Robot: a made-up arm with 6 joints.
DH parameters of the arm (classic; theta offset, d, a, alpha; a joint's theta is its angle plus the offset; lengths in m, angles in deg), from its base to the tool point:
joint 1: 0 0.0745 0 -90
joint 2: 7.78 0 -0.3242 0
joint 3: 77.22 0 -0.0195 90
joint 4: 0 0.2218 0 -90
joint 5: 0 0 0.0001 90
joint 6: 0 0.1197 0 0
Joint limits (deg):
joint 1: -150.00..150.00
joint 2: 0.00..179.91
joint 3: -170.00..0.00
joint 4: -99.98..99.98
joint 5: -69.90..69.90
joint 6: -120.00..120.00
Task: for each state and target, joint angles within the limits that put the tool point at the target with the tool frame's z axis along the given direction. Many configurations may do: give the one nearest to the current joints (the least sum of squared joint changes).
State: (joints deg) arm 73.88 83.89 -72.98 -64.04 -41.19 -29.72
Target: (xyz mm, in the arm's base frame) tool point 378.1 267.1 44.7 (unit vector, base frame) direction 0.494 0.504 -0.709
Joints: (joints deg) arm 32.97 128.60 -69.38 -46.88 -12.18 -29.72
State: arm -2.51 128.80 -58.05 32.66 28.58 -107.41
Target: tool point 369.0 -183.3 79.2 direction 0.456 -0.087 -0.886
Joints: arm -28.81 118.90 -66.79 27.18 18.31 -107.41
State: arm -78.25 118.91 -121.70 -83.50 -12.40 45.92
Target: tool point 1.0 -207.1 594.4 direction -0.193 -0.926 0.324
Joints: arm -75.90 72.63 -109.11 -52.13 31.53 45.92
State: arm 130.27 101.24 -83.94 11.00 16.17 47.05
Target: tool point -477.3 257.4 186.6 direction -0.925 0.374 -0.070
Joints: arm 149.89 127.26 -88.06 -15.78 -31.11 47.05
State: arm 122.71 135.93 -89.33 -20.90 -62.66 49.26
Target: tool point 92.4 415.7 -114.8 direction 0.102 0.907 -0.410
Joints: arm 75.37 157.49 -58.49 -7.98 -69.77 49.26
